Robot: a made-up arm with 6 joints.
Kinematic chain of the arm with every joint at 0, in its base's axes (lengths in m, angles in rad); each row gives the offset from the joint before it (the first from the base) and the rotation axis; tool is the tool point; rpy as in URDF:
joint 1: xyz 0 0 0.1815 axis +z
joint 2: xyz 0 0 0 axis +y
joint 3: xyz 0.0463 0 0.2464 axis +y
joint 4: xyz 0.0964 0 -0.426 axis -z
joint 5: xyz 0 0 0 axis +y
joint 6: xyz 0.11 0 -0.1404 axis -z
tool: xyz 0 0 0 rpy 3.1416 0 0
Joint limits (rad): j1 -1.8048..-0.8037 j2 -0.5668..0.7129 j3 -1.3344..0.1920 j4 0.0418..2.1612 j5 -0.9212..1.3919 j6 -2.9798..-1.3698
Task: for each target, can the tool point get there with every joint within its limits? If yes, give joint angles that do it. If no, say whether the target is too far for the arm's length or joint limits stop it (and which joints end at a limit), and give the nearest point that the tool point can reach.
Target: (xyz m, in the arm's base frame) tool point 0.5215 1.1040 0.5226
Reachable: no: too far | nearest point 0.0849 0.2424 0.0072 | short by 1.095 m
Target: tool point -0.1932 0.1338 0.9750
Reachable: no: joint limits stop it (at a limit: joint 1, joint 2, joint 3, joint 5) | nearest point -0.1305 -0.1995 0.7932 | short by 0.385 m
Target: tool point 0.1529 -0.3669 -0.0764
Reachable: yes | joints -1.0747 0.0172 -0.4130 0.9671 0.3872 -2.4657
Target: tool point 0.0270 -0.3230 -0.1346
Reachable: yes | joints -1.4195 0.0968 -0.2510 0.3110 0.2488 -2.5599
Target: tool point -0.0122 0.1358 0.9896
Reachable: no: joint limits stop it (at a limit: joint 1, joint 2, joint 3, joint 4, joint 5) | nearest point 0.1460 -0.1622 0.8113 | short by 0.382 m
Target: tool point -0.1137 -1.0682 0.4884
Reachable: no: too far | nearest point -0.0731 -0.6863 0.3787 | short by 0.399 m
